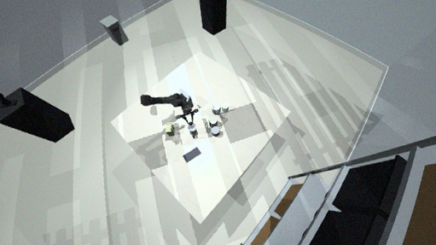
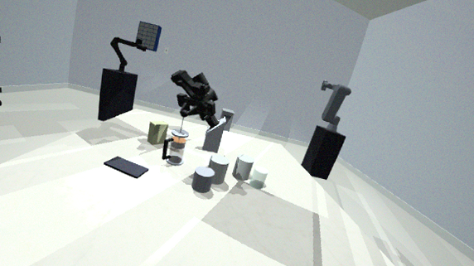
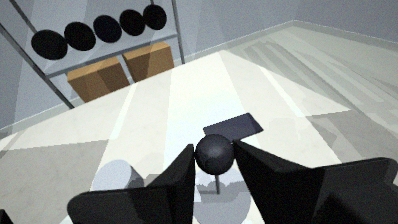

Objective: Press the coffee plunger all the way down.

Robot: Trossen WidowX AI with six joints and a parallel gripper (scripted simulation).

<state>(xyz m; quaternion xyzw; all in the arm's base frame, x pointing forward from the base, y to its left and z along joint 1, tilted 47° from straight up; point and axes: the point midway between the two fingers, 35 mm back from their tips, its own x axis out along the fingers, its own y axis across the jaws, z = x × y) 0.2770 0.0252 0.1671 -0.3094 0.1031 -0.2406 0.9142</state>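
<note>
My gripper tip is now 11 cm above the coffee press and 1 cm to the left of it. Also, from my gripper tip: flat black slab 22 cm below, 14 cm to the right, 13 cm ahead.
</note>
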